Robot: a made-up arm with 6 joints. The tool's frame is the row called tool. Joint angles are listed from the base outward.
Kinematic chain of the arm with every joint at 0, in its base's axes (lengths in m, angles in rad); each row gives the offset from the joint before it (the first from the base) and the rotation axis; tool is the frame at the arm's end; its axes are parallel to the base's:
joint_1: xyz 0 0 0.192 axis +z
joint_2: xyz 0 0 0 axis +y
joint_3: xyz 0 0 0.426 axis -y
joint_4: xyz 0 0 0 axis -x
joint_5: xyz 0.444 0 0 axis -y
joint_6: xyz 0 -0.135 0 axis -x
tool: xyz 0 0 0
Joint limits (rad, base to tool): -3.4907..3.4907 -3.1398..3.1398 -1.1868..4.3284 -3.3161..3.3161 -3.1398..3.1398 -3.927..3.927
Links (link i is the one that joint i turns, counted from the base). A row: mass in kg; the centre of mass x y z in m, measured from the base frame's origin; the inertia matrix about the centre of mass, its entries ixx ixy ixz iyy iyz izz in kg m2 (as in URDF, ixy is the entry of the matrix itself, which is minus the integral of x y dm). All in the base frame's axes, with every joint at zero. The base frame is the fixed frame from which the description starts. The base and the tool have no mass.
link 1: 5.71; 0.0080 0.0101 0.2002; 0.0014 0 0 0.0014 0 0.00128
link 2: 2.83; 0.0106 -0.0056 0.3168; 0.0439 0 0 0.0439 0 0.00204
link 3: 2.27; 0.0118 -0.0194 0.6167; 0.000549 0 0 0.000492 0 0.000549
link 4: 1.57; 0.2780 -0.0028 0.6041; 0.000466 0 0 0.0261 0 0.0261
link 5: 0.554; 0.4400 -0.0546 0.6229; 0.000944 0 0 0.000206 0 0.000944
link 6: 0.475; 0.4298 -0.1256 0.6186; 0.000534 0 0 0.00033 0 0.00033
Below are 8 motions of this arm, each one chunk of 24 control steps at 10 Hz.
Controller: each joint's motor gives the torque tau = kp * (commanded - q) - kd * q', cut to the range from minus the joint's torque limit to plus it. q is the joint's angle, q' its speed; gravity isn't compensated. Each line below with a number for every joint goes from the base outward.
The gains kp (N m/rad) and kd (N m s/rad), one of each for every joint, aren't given. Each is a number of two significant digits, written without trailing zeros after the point. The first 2 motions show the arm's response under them.
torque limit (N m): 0.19 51 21 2.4 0.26 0.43
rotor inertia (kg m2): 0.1 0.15 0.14 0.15 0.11 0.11
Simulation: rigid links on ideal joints. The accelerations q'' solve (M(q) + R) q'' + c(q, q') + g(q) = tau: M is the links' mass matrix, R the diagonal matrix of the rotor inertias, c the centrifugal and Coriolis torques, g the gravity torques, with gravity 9.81 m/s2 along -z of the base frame. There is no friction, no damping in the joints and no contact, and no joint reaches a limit. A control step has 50 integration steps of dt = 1/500 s. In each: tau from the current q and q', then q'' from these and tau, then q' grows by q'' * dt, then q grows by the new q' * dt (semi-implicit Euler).
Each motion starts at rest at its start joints. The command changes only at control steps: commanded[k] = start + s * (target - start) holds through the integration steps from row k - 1 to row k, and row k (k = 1, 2, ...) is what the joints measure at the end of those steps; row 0 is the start. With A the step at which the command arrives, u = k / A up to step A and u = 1 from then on. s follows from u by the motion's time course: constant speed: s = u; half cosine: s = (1 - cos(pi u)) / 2; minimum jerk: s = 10 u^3 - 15 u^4 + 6 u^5; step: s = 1 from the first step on.
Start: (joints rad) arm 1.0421 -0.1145 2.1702 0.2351 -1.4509 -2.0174
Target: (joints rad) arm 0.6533 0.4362 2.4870 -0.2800 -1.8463 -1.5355
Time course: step
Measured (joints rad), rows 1 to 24:
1: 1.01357 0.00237 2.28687 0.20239 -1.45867 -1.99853
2: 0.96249 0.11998 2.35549 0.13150 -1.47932 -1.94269
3: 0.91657 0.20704 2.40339 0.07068 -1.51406 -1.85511
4: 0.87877 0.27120 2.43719 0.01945 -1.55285 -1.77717
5: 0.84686 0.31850 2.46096 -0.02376 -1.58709 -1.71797
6: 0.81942 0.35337 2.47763 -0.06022 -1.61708 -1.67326
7: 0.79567 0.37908 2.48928 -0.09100 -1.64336 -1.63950
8: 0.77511 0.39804 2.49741 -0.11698 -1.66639 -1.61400
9: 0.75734 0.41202 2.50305 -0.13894 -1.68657 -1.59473
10: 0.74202 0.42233 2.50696 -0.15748 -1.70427 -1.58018
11: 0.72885 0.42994 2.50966 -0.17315 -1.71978 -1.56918
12: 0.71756 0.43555 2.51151 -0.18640 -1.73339 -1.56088
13: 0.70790 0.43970 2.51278 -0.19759 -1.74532 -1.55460
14: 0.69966 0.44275 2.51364 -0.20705 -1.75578 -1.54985
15: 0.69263 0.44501 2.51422 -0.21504 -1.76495 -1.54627
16: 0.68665 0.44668 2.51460 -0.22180 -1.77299 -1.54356
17: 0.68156 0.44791 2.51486 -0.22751 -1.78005 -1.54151
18: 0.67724 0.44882 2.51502 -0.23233 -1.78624 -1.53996
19: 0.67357 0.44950 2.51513 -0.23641 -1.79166 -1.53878
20: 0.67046 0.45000 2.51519 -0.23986 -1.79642 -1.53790
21: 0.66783 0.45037 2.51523 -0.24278 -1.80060 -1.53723
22: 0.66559 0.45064 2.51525 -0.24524 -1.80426 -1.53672
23: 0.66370 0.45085 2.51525 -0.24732 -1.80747 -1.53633
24: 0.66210 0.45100 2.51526 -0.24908 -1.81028 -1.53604
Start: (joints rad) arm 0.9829 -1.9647 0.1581 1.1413 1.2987 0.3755
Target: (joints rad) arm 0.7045 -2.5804 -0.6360 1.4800 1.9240 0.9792
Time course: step
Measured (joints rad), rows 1 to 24:
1: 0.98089 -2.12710 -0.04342 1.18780 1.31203 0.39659
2: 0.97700 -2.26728 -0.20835 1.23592 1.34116 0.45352
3: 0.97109 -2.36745 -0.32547 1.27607 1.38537 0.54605
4: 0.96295 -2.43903 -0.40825 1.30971 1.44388 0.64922
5: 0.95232 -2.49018 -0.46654 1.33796 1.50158 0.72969
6: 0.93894 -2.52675 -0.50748 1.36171 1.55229 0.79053
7: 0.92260 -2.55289 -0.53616 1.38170 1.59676 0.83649
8: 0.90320 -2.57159 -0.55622 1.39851 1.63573 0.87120
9: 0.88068 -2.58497 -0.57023 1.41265 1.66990 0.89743
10: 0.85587 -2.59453 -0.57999 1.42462 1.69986 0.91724
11: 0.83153 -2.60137 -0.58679 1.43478 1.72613 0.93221
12: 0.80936 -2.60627 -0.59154 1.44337 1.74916 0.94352
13: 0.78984 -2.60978 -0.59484 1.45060 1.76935 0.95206
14: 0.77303 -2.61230 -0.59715 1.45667 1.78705 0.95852
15: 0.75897 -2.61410 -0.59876 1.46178 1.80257 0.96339
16: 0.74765 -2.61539 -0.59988 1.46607 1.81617 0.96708
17: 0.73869 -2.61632 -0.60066 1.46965 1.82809 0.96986
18: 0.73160 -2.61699 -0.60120 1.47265 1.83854 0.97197
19: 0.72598 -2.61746 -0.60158 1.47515 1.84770 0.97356
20: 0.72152 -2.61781 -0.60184 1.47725 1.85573 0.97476
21: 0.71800 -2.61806 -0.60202 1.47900 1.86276 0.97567
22: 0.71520 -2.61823 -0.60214 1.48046 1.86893 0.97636
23: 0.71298 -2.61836 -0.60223 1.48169 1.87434 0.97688
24: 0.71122 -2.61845 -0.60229 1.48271 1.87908 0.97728
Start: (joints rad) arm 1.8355 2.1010 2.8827 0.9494 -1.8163 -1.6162
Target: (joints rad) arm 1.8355 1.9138 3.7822 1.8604 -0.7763 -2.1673
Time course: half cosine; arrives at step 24
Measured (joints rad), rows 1 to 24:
1: 1.83544 2.11566 2.87307 0.94717 -1.81558 -1.61638
2: 1.83543 2.12758 2.86629 0.94553 -1.81370 -1.61767
3: 1.83544 2.13512 2.86703 0.94698 -1.80959 -1.62119
4: 1.83544 2.13905 2.87535 0.95223 -1.80245 -1.62751
5: 1.83542 2.13996 2.89113 0.96181 -1.79168 -1.63696
6: 1.83537 2.13829 2.91410 0.97608 -1.77679 -1.64973
7: 1.83530 2.13441 2.94392 0.99523 -1.75749 -1.66584
8: 1.83521 2.12863 2.98008 1.01931 -1.73361 -1.68522
9: 1.83509 2.12122 3.02199 1.04821 -1.70511 -1.70769
10: 1.83497 2.11243 3.06898 1.08172 -1.67209 -1.73297
11: 1.83484 2.10248 3.12026 1.11947 -1.63478 -1.76072
12: 1.83471 2.09162 3.17498 1.16100 -1.59352 -1.79053
13: 1.83459 2.08007 3.23223 1.20573 -1.54876 -1.82194
14: 1.83448 2.06805 3.29104 1.25301 -1.50106 -1.85445
15: 1.83440 2.05582 3.35040 1.30212 -1.45107 -1.88753
16: 1.83436 2.04358 3.40930 1.35227 -1.39948 -1.92063
17: 1.83436 2.03157 3.46670 1.40266 -1.34704 -1.95320
18: 1.83442 2.02001 3.52161 1.45246 -1.29454 -1.98469
19: 1.83454 2.00910 3.57307 1.50086 -1.24277 -2.01456
20: 1.83471 1.99905 3.62018 1.54705 -1.19250 -2.04231
21: 1.83493 1.99002 3.66211 1.59030 -1.14452 -2.06746
22: 1.83518 1.98217 3.69815 1.62989 -1.09955 -2.08959
23: 1.83545 1.97564 3.72767 1.66520 -1.05829 -2.10832
24: 1.83572 1.97053 3.75017 1.69568 -1.02137 -2.12333

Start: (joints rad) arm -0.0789 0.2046 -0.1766 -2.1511 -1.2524 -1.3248
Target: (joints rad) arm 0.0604 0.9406 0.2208 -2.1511 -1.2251 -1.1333
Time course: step
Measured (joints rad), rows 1 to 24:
1: -0.07723 0.37845 -0.07515 -2.14901 -1.24879 -1.30509
2: -0.07424 0.54431 -0.00216 -2.14527 -1.24692 -1.26580
3: -0.06989 0.66644 0.04895 -2.14204 -1.24533 -1.23420
4: -0.06424 0.75610 0.08522 -2.13942 -1.24397 -1.21032
5: -0.05728 0.82177 0.11121 -2.13735 -1.24280 -1.19229
6: -0.04900 0.86981 0.12997 -2.13574 -1.24179 -1.17867
7: -0.03939 0.90489 0.14360 -2.13451 -1.24092 -1.16839
8: -0.02847 0.93049 0.15353 -2.13357 -1.24018 -1.16062
9: -0.01675 0.94916 0.16079 -2.13288 -1.23954 -1.15475
10: -0.00500 0.96277 0.16610 -2.13238 -1.23899 -1.15032
11: 0.00622 0.97269 0.16999 -2.13202 -1.23851 -1.14697
12: 0.01656 0.97991 0.17283 -2.13175 -1.23810 -1.14444
13: 0.02581 0.98517 0.17492 -2.13156 -1.23775 -1.14253
14: 0.03388 0.98900 0.17645 -2.13141 -1.23744 -1.14109
15: 0.04076 0.99179 0.17757 -2.13130 -1.23717 -1.14000
16: 0.04647 0.99382 0.17839 -2.13121 -1.23694 -1.13917
17: 0.05111 0.99530 0.17899 -2.13114 -1.23673 -1.13855
18: 0.05479 0.99638 0.17943 -2.13108 -1.23656 -1.13808
19: 0.05762 0.99716 0.17975 -2.13103 -1.23640 -1.13772
20: 0.05973 0.99773 0.17999 -2.13099 -1.23626 -1.13746
21: 0.06123 0.99815 0.18016 -2.13095 -1.23614 -1.13725
22: 0.06224 0.99845 0.18029 -2.13091 -1.23604 -1.13710
23: 0.06286 0.99867 0.18038 -2.13088 -1.23594 -1.13698
24: 0.06318 0.99883 0.18045 -2.13085 -1.23586 -1.13690

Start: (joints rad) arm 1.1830 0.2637 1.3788 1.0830 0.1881 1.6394
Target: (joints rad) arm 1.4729 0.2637 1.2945 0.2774 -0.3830 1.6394
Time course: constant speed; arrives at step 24
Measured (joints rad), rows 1 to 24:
1: 1.18309 0.26881 1.37213 1.07664 0.18546 1.63919
2: 1.18563 0.27385 1.36441 1.06517 0.18028 1.63886
3: 1.18989 0.27762 1.35777 1.05017 0.17282 1.63859
4: 1.19538 0.28043 1.35194 1.03220 0.16336 1.63838
5: 1.20186 0.28252 1.34668 1.01171 0.15217 1.63823
6: 1.20919 0.28409 1.34183 0.98910 0.13945 1.63811
7: 1.21724 0.28528 1.33727 0.96470 0.12539 1.63803
8: 1.22590 0.28619 1.33291 0.93878 0.11018 1.63797
9: 1.23509 0.28688 1.32869 0.91158 0.09395 1.63793
10: 1.24473 0.28743 1.32457 0.88329 0.07683 1.63790
11: 1.25474 0.28786 1.32052 0.85410 0.05894 1.63789
12: 1.26507 0.28822 1.31651 0.82413 0.04037 1.63788
13: 1.27568 0.28851 1.31254 0.79352 0.02121 1.63789
14: 1.28651 0.28876 1.30860 0.76236 0.00152 1.63790
15: 1.29754 0.28898 1.30466 0.73074 -0.01861 1.63792
16: 1.30874 0.28918 1.30074 0.69873 -0.03914 1.63794
17: 1.32007 0.28936 1.29682 0.66640 -0.06002 1.63797
18: 1.33152 0.28952 1.29290 0.63380 -0.08121 1.63800
19: 1.34306 0.28968 1.28899 0.60097 -0.10266 1.63804
20: 1.35470 0.28984 1.28508 0.56796 -0.12434 1.63807
21: 1.36640 0.28998 1.28117 0.53479 -0.14623 1.63812
22: 1.37816 0.29013 1.27725 0.50150 -0.16831 1.63816
23: 1.38997 0.29027 1.27334 0.46810 -0.19054 1.63821
24: 1.40182 0.29041 1.26943 0.43462 -0.21291 1.63826

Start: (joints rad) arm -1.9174 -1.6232 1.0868 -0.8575 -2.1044 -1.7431
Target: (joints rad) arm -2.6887 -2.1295 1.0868 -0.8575 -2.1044 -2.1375
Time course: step
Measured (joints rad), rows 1 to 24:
1: -1.91723 -1.75056 1.08254 -0.85991 -2.10525 -1.76487
2: -1.91865 -1.87733 1.10940 -0.85413 -2.10338 -1.82366
3: -1.92148 -1.96867 1.12740 -0.84921 -2.10167 -1.89751
4: -1.92542 -2.03389 1.13864 -0.84537 -2.10034 -1.95573
5: -1.93040 -2.08036 1.14544 -0.84239 -2.09932 -1.99977
6: -1.93641 -2.11342 1.14941 -0.84006 -2.09855 -2.03304
7: -1.94346 -2.13692 1.15159 -0.83823 -2.09795 -2.05816
8: -1.95156 -2.15362 1.15270 -0.83679 -2.09749 -2.07713
9: -1.96073 -2.16547 1.15318 -0.83564 -2.09713 -2.09145
10: -1.97098 -2.17389 1.15330 -0.83472 -2.09685 -2.10226
11: -1.98231 -2.17986 1.15323 -0.83398 -2.09663 -2.11042
12: -1.99473 -2.18410 1.15308 -0.83338 -2.09645 -2.11658
13: -2.00823 -2.18712 1.15290 -0.83289 -2.09630 -2.12124
14: -2.02282 -2.18925 1.15271 -0.83248 -2.09619 -2.12475
15: -2.03849 -2.19077 1.15255 -0.83215 -2.09609 -2.12740
16: -2.05526 -2.19184 1.15241 -0.83187 -2.09600 -2.12940
17: -2.07311 -2.19261 1.15229 -0.83164 -2.09594 -2.13091
18: -2.09204 -2.19315 1.15219 -0.83145 -2.09588 -2.13205
19: -2.11205 -2.19353 1.15212 -0.83128 -2.09583 -2.13291
20: -2.13315 -2.19380 1.15206 -0.83115 -2.09579 -2.13356
21: -2.15533 -2.19399 1.15201 -0.83103 -2.09575 -2.13405
22: -2.17860 -2.19412 1.15197 -0.83094 -2.09572 -2.13442
23: -2.20295 -2.19421 1.15194 -0.83086 -2.09570 -2.13470
24: -2.22837 -2.19427 1.15192 -0.83079 -2.09567 -2.13491

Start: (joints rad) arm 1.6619 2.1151 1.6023 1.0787 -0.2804 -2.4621
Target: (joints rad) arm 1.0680 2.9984 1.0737 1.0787 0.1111 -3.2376
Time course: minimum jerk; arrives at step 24
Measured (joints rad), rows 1 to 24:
1: 1.66230 2.13018 1.58854 1.07599 -0.28059 -2.46207
2: 1.66257 2.14516 1.57385 1.07222 -0.28057 -2.46260
3: 1.66243 2.15817 1.56255 1.06920 -0.28012 -2.46480
4: 1.66167 2.17179 1.55228 1.06684 -0.27892 -2.46978
5: 1.65999 2.18820 1.54113 1.06503 -0.27659 -2.47862
6: 1.65718 2.20904 1.52776 1.06366 -0.27281 -2.49227
7: 1.65319 2.23545 1.51128 1.06266 -0.26728 -2.51140
8: 1.64791 2.26802 1.49125 1.06197 -0.25979 -2.53641
9: 1.64116 2.30687 1.46759 1.06157 -0.25019 -2.56733
10: 1.63264 2.35167 1.44054 1.06145 -0.23845 -2.60396
11: 1.62188 2.40173 1.41056 1.06160 -0.22460 -2.64578
12: 1.60813 2.45603 1.37834 1.06201 -0.20877 -2.69204
13: 1.59022 2.51334 1.34469 1.06267 -0.19118 -2.74179
14: 1.56640 2.57224 1.31050 1.06358 -0.17212 -2.79387
15: 1.53399 2.63121 1.27668 1.06473 -0.15192 -2.84699
16: 1.48936 2.68873 1.24414 1.06602 -0.13100 -2.89982
17: 1.43385 2.74338 1.21365 1.06728 -0.10973 -2.95105
18: 1.36913 2.79384 1.18593 1.06860 -0.08860 -2.99940
19: 1.29506 2.83900 1.16158 1.06998 -0.06806 -3.04376
20: 1.21324 2.87800 1.14100 1.07137 -0.04851 -3.08321
21: 1.12723 2.91036 1.12440 1.07277 -0.03030 -3.11713
22: 1.04173 2.93595 1.11179 1.07420 -0.01371 -3.14519
23: 0.96116 2.95514 1.10290 1.07564 0.00112 -3.16749
24: 0.88901 2.96883 1.09715 1.07709 0.01419 -3.18461

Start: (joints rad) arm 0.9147 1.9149 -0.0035 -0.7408 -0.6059 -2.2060
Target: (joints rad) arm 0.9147 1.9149 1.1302 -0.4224 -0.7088 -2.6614
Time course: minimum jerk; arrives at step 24
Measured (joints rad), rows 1 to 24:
1: 0.91498 1.92578 0.00486 -0.73913 -0.60745 -2.20557
2: 0.91502 1.93430 0.01209 -0.73743 -0.60935 -2.20549
3: 0.91487 1.94046 0.02073 -0.73553 -0.61114 -2.20649
4: 0.91460 1.94495 0.03315 -0.73305 -0.61292 -2.20919
5: 0.91426 1.94827 0.05134 -0.72964 -0.61483 -2.21424
6: 0.91388 1.95078 0.07685 -0.72498 -0.61696 -2.22214
7: 0.91349 1.95276 0.11065 -0.71881 -0.61943 -2.23331
8: 0.91311 1.95438 0.15315 -0.71096 -0.62230 -2.24796
9: 0.91277 1.95581 0.20421 -0.70133 -0.62563 -2.26614
10: 0.91248 1.95714 0.26320 -0.68994 -0.62944 -2.28769
11: 0.91226 1.95842 0.32905 -0.67688 -0.63371 -2.31233
12: 0.91213 1.95971 0.40033 -0.66233 -0.63841 -2.33959
13: 0.91211 1.96101 0.47534 -0.64654 -0.64348 -2.36889
14: 0.91221 1.96233 0.55221 -0.62983 -0.64884 -2.39956
15: 0.91242 1.96365 0.62897 -0.61256 -0.65438 -2.43083
16: 0.91274 1.96495 0.70362 -0.59510 -0.65999 -2.46194
17: 0.91316 1.96621 0.77428 -0.57784 -0.66557 -2.49212
18: 0.91365 1.96742 0.83924 -0.56118 -0.67100 -2.52061
19: 0.91419 1.96855 0.89703 -0.54547 -0.67618 -2.54677
20: 0.91475 1.96959 0.94656 -0.53102 -0.68102 -2.57007
21: 0.91531 1.97054 0.98720 -0.51807 -0.68545 -2.59010
22: 0.91583 1.97140 1.01886 -0.50678 -0.68941 -2.60671
23: 0.91629 1.97217 1.04210 -0.49720 -0.69291 -2.61993
24: 0.91665 1.97288 1.05826 -0.48922 -0.69594 -2.63010

